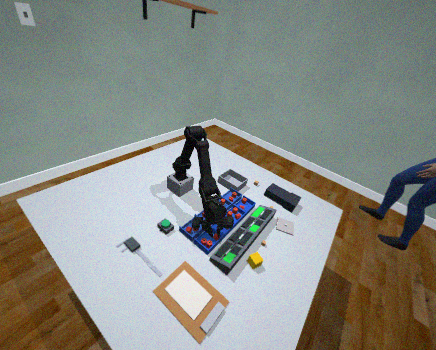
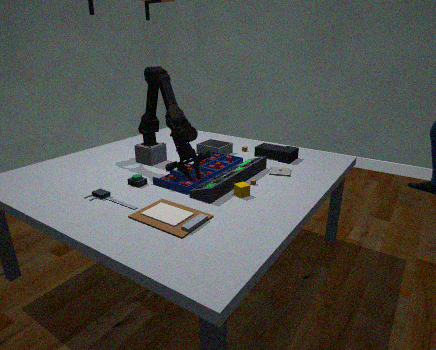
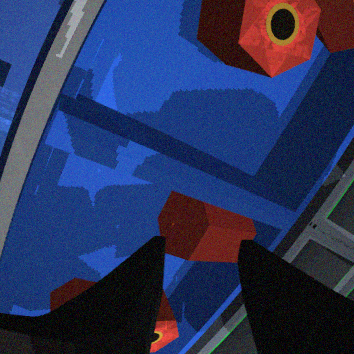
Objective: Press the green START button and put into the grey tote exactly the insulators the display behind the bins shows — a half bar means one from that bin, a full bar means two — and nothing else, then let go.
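The green START button [image 1: 165, 223] [image 2: 137, 177] sits on its dark base beside the blue bins [image 1: 218, 243] [image 2: 172, 187]. My gripper [image 3: 201, 248] reaches down into a near bin beside the display. It is shut on a red insulator [image 3: 207, 232] lying on its side, a fingertip at each end. Other red insulators lie partly behind the left finger, and a red insulator [image 3: 250, 40] stands in the neighbouring bin. The display [image 1: 220, 265] [image 2: 210, 196] shows three green bars; their lengths are hard to tell. No insulator shows in the grey tote [image 1: 226, 184] [image 2: 217, 148].
A yellow cube [image 1: 255, 260] [image 2: 242, 189] and small wooden blocks lie beyond the display. A black box [image 1: 282, 197] [image 2: 276, 152] stands at the far right. A clipboard [image 1: 188, 294] [image 2: 166, 212] and a caliper [image 1: 132, 244] [image 2: 101, 193] lie at the near side.
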